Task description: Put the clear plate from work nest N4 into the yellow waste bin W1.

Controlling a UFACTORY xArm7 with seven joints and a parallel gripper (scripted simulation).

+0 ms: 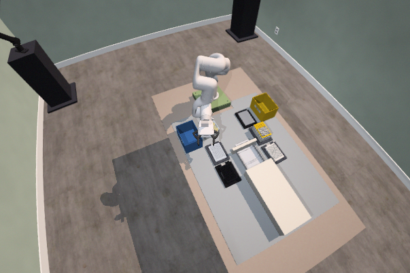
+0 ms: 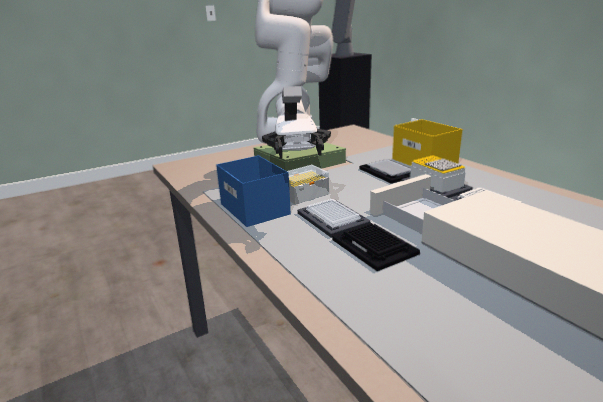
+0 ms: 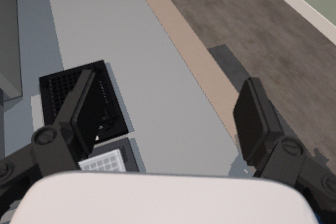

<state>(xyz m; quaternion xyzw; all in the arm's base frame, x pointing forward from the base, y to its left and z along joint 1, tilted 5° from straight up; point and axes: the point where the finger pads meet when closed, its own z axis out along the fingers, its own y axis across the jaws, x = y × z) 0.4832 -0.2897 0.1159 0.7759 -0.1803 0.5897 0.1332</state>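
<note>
Now: hand 190 mm above the clear plate and 90 mm to the right of it. Round my hand: black plate (190 mm below, 180 mm ahead, 80 mm to the left); blue bin (180 mm behind, 170 mm below, 50 mm to the right); drawer (270 mm to the left, 180 mm below, 160 mm ahead).
</note>
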